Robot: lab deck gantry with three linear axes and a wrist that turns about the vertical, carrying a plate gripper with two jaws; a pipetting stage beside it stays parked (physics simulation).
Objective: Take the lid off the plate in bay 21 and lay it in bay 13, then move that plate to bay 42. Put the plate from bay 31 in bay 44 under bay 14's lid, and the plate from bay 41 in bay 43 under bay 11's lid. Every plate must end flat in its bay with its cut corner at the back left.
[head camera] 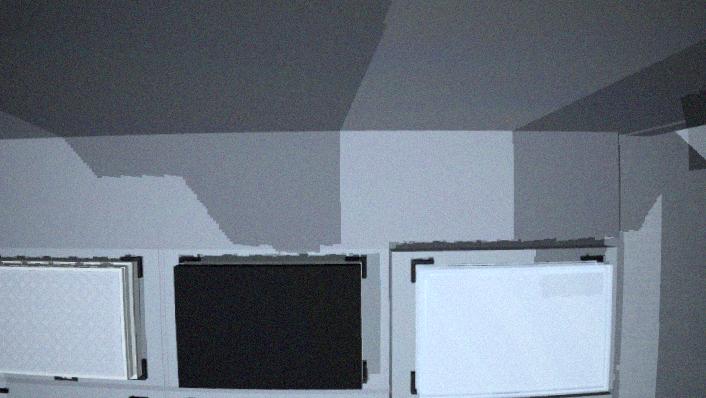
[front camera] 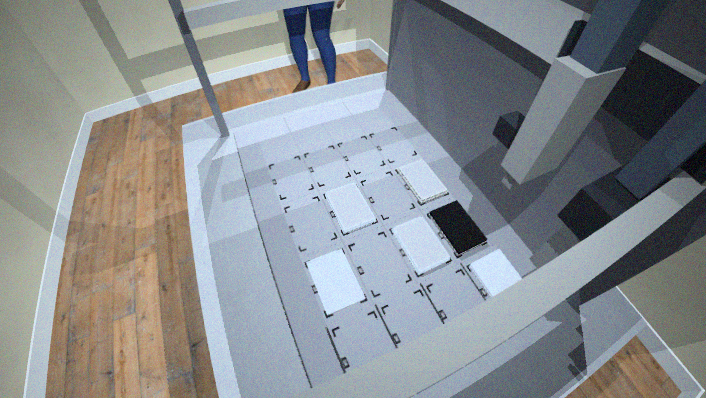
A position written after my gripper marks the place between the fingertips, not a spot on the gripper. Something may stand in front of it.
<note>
I see my gripper (front camera: 556,253), a pale lid (front camera: 336,284), a pale lid (head camera: 533,323) and a tall wall panel (head camera: 75,75).
The tall wall panel also shows in the front camera view (front camera: 454,74).
</note>
